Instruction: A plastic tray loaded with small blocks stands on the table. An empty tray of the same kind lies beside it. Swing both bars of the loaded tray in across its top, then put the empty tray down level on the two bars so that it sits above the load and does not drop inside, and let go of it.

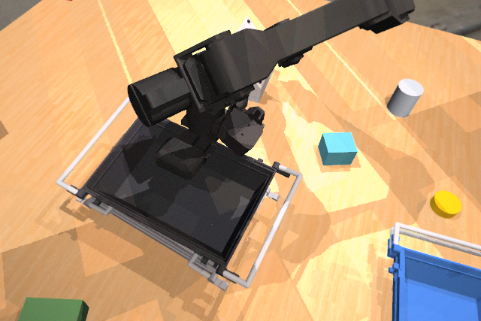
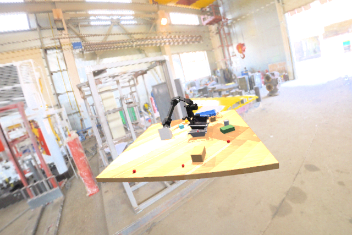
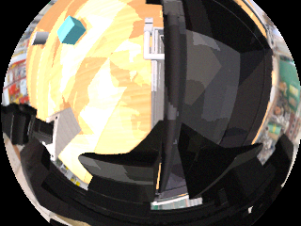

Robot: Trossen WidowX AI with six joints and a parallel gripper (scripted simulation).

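Right now the black tray is 70 mm ahead of my gripper tip, 20 mm to the right of it and 20 mm above it. Also, from my gripper tip: green block 320 mm ahead, 140 mm to the right, 80 mm below; then cyan block 150 mm behind, 240 mm to the left, 70 mm below; then yellow disc 80 mm behind, 460 mm to the left, 90 mm below.
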